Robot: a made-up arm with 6 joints.
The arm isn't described. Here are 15 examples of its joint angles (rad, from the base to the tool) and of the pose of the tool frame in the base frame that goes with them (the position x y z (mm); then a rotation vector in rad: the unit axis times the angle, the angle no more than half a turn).
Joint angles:
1: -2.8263 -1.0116 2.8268 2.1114 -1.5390 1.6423
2: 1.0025 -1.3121 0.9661 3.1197 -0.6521 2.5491
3: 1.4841 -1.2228 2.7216 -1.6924 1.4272 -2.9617
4: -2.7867 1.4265 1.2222 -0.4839 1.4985 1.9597
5: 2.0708 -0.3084 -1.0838 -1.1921 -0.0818 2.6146
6: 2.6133 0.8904 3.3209 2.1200 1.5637 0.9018
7: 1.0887 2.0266 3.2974 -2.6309 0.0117 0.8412
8: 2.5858 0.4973 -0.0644 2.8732 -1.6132 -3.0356
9: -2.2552 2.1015 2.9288 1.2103 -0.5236 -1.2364
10: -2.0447 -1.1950 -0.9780 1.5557 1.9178 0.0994
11: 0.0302 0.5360 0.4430 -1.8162 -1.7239 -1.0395
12: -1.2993 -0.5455 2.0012 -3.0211 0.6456 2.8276
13: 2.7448 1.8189 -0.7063 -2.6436 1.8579 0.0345
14: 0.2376 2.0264 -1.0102 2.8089 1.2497 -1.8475
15: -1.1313 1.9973 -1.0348 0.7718 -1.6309 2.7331
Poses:
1: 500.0 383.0 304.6 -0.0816 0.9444 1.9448
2: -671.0 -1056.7 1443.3 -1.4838 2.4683 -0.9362
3: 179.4 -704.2 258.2 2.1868 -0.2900 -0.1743
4: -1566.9 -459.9 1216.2 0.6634 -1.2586 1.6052
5: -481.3 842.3 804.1 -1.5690 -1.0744 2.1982
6: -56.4 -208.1 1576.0 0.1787 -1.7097 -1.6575
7: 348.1 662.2 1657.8 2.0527 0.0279 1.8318
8: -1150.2 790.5 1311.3 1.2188 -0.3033 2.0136
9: -839.2 -847.9 1445.8 -0.6463 -0.6456 -2.5870
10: 45.4 -414.2 1441.5 -1.8720 0.1641 -0.0345
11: 1256.8 272.0 1543.8 1.9608 2.1724 0.7830
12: -269.3 901.6 1737.6 -1.0111 -1.7002 -0.7088
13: -126.1 174.0 236.1 -0.4358 -1.1474 0.1357
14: -171.1 36.4 458.7 -0.7922 -1.9709 -0.8844
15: -176.9 -22.9 434.9 1.3072 -1.2002 2.5160
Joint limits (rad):
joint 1: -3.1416..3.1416
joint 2: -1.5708..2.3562
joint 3: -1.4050..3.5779
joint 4: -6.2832..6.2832
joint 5: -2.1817..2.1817
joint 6: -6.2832..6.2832
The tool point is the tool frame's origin. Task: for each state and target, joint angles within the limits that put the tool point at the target. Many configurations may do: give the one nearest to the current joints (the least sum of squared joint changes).
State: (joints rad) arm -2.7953 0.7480 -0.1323 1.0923 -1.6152 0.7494
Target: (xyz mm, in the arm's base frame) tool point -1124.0 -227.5 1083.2
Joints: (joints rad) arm -2.7608 0.3880 -0.1369 1.0456 -1.7782 0.7494
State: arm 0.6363 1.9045 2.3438 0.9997 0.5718 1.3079
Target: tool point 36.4 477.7 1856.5
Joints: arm 1.1675 1.4716 2.9726 1.0187 0.8349 1.3079
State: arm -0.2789 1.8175 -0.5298 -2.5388 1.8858 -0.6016
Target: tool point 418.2 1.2 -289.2
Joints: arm 0.2413 2.1512 0.2142 -2.6999 1.2443 -0.6016
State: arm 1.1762 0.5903 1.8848 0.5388 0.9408 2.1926
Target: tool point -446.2 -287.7 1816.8
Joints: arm 0.8215 0.2648 2.4406 0.6220 1.1668 2.1926
